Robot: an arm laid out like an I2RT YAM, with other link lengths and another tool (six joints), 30 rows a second.
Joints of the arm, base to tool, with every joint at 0 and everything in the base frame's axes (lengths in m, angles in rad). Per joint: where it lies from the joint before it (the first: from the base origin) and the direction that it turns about. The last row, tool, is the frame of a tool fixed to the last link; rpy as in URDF.
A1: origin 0 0 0.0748 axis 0 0 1
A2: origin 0.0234 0.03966 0.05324 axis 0 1 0
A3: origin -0.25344 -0.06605 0 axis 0 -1 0
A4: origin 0.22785 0.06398 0.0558 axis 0 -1 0
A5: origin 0.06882 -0.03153 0.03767 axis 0 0 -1
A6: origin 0.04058 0 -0.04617 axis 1 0 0
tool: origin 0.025 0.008 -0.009 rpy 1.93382 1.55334 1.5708
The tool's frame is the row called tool.
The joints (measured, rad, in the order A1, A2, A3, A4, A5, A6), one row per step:
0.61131, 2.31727, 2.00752, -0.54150, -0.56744, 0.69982
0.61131, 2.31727, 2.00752, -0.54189, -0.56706, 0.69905
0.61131, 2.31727, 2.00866, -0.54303, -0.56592, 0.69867
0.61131, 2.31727, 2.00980, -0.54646, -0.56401, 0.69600
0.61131, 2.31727, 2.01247, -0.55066, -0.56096, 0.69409
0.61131, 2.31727, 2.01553, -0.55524, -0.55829, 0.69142
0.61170, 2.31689, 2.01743, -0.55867, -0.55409, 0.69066
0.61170, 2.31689, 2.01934, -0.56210, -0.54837, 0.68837
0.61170, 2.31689, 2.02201, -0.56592, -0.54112, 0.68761
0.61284, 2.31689, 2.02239, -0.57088, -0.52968, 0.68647
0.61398, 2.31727, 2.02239, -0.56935, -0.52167, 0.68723
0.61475, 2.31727, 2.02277, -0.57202, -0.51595, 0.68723
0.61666, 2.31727, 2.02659, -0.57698, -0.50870, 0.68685
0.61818, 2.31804, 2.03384, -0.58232, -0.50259, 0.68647
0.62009, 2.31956, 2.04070, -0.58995, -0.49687, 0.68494
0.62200, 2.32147, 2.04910, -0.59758, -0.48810, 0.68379
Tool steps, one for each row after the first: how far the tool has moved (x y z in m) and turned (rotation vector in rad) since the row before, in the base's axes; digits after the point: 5 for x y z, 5 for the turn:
-0.00002, -0.00003, -0.00005, -0.00057, -0.00043, 0.00024
0.00007, -0.00002, 0.00022, -0.00076, -0.00078, -0.00051
-0.00008, -0.00018, 0.00002, -0.00289, -0.00097, 0.00044
0.00006, -0.00014, 0.00040, -0.00305, -0.00151, -0.00078
0.00004, -0.00014, 0.00050, -0.00292, -0.00192, -0.00004
-0.00003, -0.00004, 0.00037, -0.00338, -0.00145, -0.00187
0.00019, -0.00022, 0.00013, -0.00477, -0.00296, -0.00226
0.00031, -0.00022, 0.00030, -0.00528, -0.00278, -0.00424
-0.00014, -0.00011, -0.00062, -0.00993, -0.00209, -0.00555
0.00019, 0.00034, -0.00033, -0.00419, -0.00389, -0.00456
-0.00013, 0.00002, -0.00026, -0.00488, -0.00064, -0.00294
-0.00030, 0.00050, 0.00058, -0.00524, -0.00254, -0.00253
0.00008, 0.00060, 0.00127, -0.00321, -0.00390, -0.00218
-0.00025, 0.00063, 0.00063, -0.00516, -0.00177, -0.00076
0.00006, 0.00065, 0.00082, -0.00633, -0.00379, -0.00298

